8 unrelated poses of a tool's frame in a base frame.
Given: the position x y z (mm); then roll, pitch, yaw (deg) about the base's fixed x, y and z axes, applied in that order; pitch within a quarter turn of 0, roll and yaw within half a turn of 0.
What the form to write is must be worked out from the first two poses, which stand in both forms.
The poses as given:
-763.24 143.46 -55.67 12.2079 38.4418 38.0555
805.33 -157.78 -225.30 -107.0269 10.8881 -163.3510
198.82 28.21 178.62 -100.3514 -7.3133 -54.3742
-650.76 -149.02 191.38 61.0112 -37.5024 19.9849
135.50 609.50 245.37 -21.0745 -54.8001 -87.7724
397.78 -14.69 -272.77 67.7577 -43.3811 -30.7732
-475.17 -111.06 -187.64 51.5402 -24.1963 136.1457
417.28 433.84 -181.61 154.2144 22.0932 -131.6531
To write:
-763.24 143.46 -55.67 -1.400 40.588 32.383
805.33 -157.78 -225.30 -9.825 130.888 -94.010
198.82 28.21 178.62 -95.149 42.635 -45.587
-650.76 -149.02 191.38 64.678 -23.487 37.492
135.50 609.50 245.37 -57.900 -28.708 -89.504
397.78 -14.69 -272.77 51.400 -53.280 -0.743
-475.17 -111.06 -187.64 52.232 50.673 133.128
417.28 433.84 -181.61 -73.793 146.516 47.326

